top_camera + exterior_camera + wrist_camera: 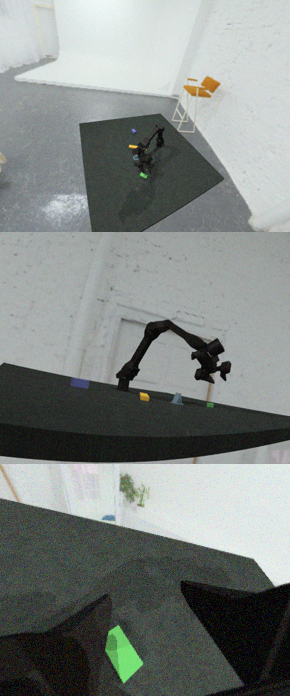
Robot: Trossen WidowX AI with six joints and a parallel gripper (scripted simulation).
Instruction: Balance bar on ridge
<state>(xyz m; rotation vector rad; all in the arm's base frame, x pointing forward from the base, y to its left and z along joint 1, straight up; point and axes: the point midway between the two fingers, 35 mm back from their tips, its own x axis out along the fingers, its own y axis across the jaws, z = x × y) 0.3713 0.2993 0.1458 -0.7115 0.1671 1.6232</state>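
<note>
Now: gripper tip 100 mm past the yellow bar, 360 mm to the left of it and 120 mm above it. Also, from my gripper tip: purple block: 160 mm behind, 630 mm to the right, 110 mm below; then green block: 10 mm behind, 30 mm to the right, 120 mm below.
</note>
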